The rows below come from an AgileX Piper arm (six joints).
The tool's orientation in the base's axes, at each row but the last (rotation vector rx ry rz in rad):
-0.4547, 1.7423, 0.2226
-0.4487, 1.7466, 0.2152
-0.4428, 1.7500, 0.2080
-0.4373, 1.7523, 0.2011
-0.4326, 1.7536, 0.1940
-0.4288, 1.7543, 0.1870
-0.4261, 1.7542, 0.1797
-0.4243, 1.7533, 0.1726
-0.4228, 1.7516, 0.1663
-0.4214, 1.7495, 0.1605
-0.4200, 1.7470, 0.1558
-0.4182, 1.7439, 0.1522
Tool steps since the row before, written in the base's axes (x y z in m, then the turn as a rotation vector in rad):
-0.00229, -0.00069, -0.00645, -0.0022, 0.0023, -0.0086
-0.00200, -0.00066, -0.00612, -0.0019, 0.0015, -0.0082
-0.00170, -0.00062, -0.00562, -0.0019, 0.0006, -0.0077
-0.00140, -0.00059, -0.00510, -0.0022, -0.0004, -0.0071
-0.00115, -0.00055, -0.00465, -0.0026, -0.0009, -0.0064
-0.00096, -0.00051, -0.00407, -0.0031, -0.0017, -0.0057
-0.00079, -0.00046, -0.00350, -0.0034, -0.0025, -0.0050
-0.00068, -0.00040, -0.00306, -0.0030, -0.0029, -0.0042
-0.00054, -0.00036, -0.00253, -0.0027, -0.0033, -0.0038
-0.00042, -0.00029, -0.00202, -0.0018, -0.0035, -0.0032
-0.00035, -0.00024, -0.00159, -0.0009, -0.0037, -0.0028
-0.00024, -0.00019, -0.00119, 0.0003, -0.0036, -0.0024
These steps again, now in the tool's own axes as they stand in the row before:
0.00675, 0.00096, -0.00088, 0.0083, 0.0038, 0.0008
0.00639, 0.00082, -0.00067, 0.0080, 0.0029, 0.0007
0.00585, 0.00068, -0.00048, 0.0077, 0.0021, 0.0003
0.00529, 0.00053, -0.00031, 0.0073, 0.0012, -0.0005
0.00480, 0.00042, -0.00017, 0.0068, 0.0008, -0.0012
0.00420, 0.00033, -0.00012, 0.0064, 0.0002, -0.0021
0.00361, 0.00026, -0.00008, 0.0059, -0.0005, -0.0028
0.00315, 0.00023, -0.00006, 0.0051, -0.0011, -0.0028
0.00261, 0.00016, -0.00004, 0.0048, -0.0016, -0.0027
0.00208, 0.00013, -0.00003, 0.0041, -0.0022, -0.0021
0.00164, 0.00010, -0.00005, 0.0036, -0.0027, -0.0014
0.00123, 0.00006, -0.00002, 0.0030, -0.0031, -0.0004

